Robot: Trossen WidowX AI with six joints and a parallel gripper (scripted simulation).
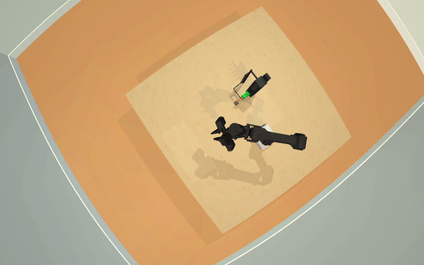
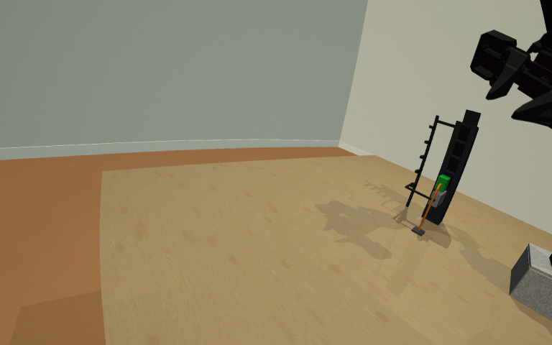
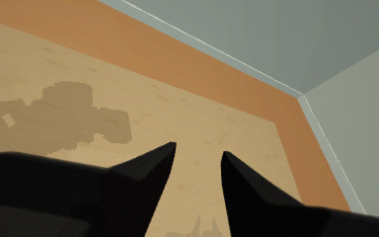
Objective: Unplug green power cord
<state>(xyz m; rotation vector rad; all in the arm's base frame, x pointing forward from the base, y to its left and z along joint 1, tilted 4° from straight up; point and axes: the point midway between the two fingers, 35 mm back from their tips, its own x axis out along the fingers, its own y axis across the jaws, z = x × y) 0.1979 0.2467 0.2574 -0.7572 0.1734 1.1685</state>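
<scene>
Right now my gripper tip is 350 mm to the left of the green plug, 170 mm above it and 90 mm short of it. From my gripper tip the other things lie so: grey anchor piece: 300 mm below, 270 mm to the right, 90 mm ahead.
</scene>
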